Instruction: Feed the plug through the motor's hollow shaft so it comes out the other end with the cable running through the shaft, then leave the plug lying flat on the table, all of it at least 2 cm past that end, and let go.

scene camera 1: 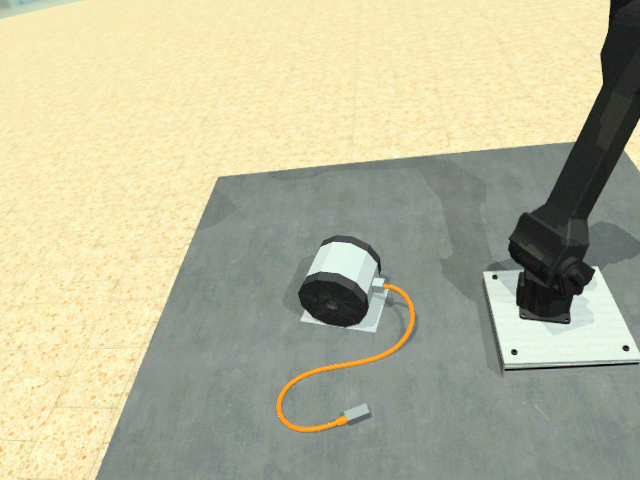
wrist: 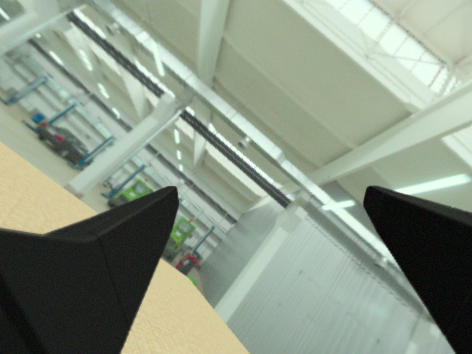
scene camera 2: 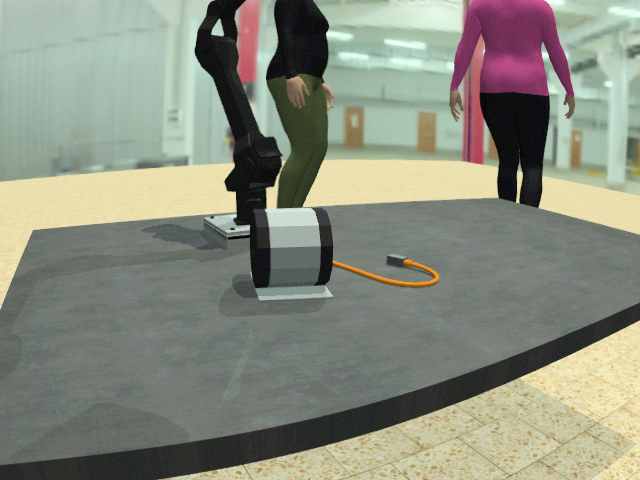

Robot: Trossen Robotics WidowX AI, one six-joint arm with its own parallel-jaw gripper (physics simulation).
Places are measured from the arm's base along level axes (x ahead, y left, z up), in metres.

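Pixels of known places: gripper, fingertip midpoint: (wrist: 270, 195); arm's base at its link origin: (scene camera 1: 543, 304).
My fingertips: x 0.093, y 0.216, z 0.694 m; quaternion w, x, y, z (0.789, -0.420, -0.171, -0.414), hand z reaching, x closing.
For each thing: its top centre in the pictures, then the offset to it from my fingertips. "spot": a spot on its surface instead. Level surfaces: height alone.
- motor at its top centre: (scene camera 2: 288, 209) (scene camera 1: 337, 257) dx +0.191, dy -0.205, dz -0.622 m
- thin light plate at its top centre: (scene camera 2: 288, 283) (scene camera 1: 345, 303) dx +0.194, dy -0.205, dz -0.722 m
- small dark hub with the shaft opening, surface spot: (scene camera 1: 331, 304) spot: dx +0.199, dy -0.166, dz -0.682 m
- orange cable at a spot on its surface: (scene camera 2: 385, 280) spot: dx +0.213, dy -0.073, dz -0.720 m
- grey plug at its top centre: (scene camera 1: 356, 411) (scene camera 2: 397, 256) dx +0.130, dy -0.021, dz -0.710 m
- dark grey table at its surface level: dz -0.724 m
The motor (scene camera 1: 345, 263) (scene camera 2: 294, 248), a white drum with black end caps, lies on its side on a thin light plate (scene camera 1: 368, 324) (scene camera 2: 297, 293). A small dark hub with the shaft opening (scene camera 1: 331, 304) shows at the middle of its near end cap in scene camera 1. The orange cable (scene camera 1: 336, 366) (scene camera 2: 385, 280) leaves a small block on the motor's side and curves over the table in an S. The grey plug (scene camera 1: 357, 413) (scene camera 2: 396, 259) at its end lies on the table, outside the shaft. My gripper (wrist: 270, 195) is open and empty in the wrist view, pointing away from the table.
The dark grey table (scene camera 1: 206, 361) (scene camera 2: 155, 351) carries the arm's white base plate (scene camera 1: 563, 356) (scene camera 2: 219, 227), to the right of the motor in scene camera 1. The black arm (scene camera 1: 594, 149) (scene camera 2: 235, 98) rises from it. Two people (scene camera 2: 305, 103) (scene camera 2: 514, 62) stand beyond the table.
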